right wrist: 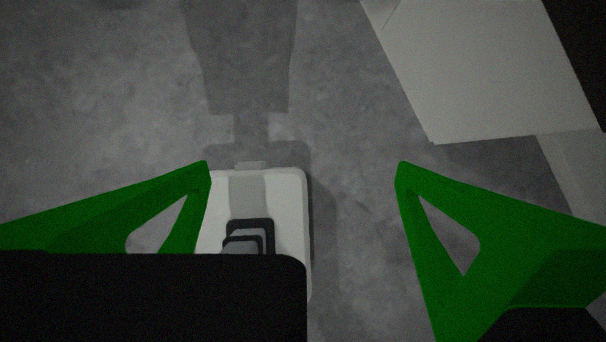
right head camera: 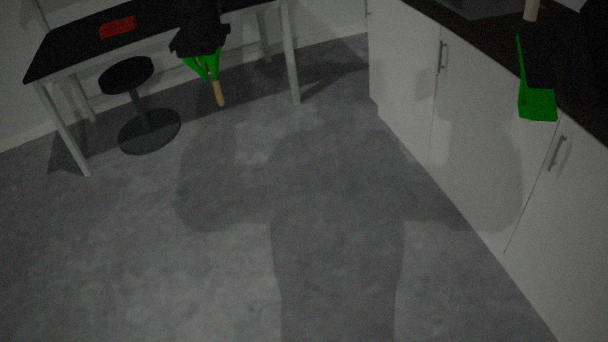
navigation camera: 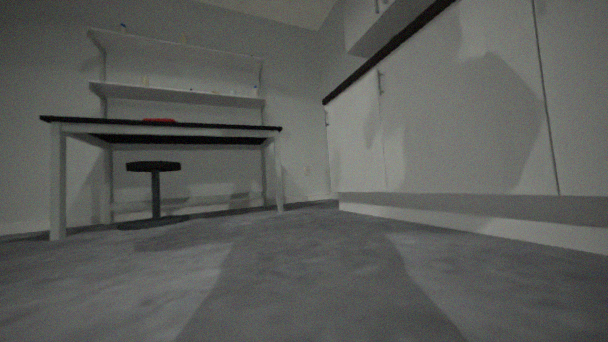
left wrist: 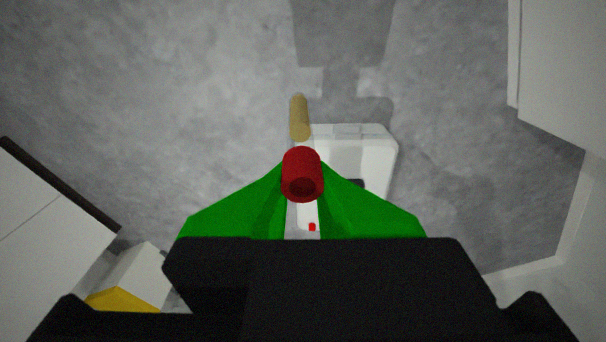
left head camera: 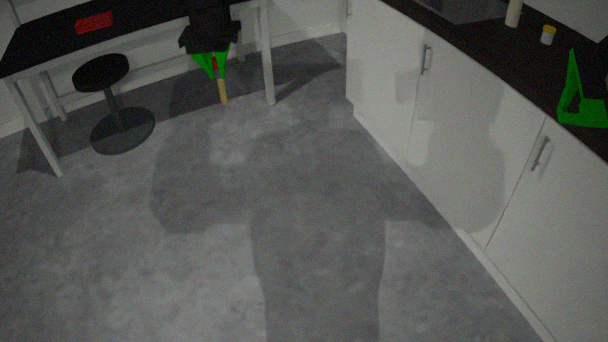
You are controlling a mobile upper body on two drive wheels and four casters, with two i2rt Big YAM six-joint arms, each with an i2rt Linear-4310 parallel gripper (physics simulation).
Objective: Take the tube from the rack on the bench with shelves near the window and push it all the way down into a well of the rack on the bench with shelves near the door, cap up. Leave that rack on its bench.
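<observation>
My left gripper: seen, including in the right head camera view and the left wrist view. My right gripper: seen, including in the right wrist view. I also see a tube with red cap and a white cabinet.
</observation>
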